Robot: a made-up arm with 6 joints.
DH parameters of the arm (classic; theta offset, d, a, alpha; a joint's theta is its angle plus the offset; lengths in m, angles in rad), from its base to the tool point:
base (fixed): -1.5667 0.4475 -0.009 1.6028
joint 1: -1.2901 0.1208 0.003 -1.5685
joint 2: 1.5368 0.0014 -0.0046 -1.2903
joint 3: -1.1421 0 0.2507 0
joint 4: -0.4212 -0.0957 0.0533 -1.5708
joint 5: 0 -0.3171 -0.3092 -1.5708
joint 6: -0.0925 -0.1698 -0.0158 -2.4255
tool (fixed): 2.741 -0.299 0 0
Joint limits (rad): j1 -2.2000..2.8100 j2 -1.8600..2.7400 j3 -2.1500..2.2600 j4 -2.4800..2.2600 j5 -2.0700..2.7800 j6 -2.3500..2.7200
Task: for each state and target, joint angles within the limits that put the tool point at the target. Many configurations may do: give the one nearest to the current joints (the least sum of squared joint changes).
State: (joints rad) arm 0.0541 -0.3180 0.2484 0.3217 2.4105 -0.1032
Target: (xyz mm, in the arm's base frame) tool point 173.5 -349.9 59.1
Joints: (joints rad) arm -0.5368 -0.7026 0.5072 0.4587 2.6881 0.0452
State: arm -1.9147 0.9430 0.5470 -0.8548 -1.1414 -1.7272
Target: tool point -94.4 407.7 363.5
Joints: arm -1.3868 0.9969 0.9333 -0.2312 -0.2287 -1.6021
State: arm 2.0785 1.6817 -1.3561 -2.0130 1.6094 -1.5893
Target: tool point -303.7 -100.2 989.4
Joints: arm 1.5859 1.9429 -1.7869 -2.3320 1.2627 -1.4443
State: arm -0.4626 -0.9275 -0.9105 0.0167 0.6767 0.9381
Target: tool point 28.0 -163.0 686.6
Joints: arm -0.3486 -1.4112 -1.1038 0.2554 1.5326 0.1188
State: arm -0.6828 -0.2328 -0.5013 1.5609 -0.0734 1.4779
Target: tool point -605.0 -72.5 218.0
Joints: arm -0.8773 -0.1696 -1.0583 1.3398 -0.1111 1.6597
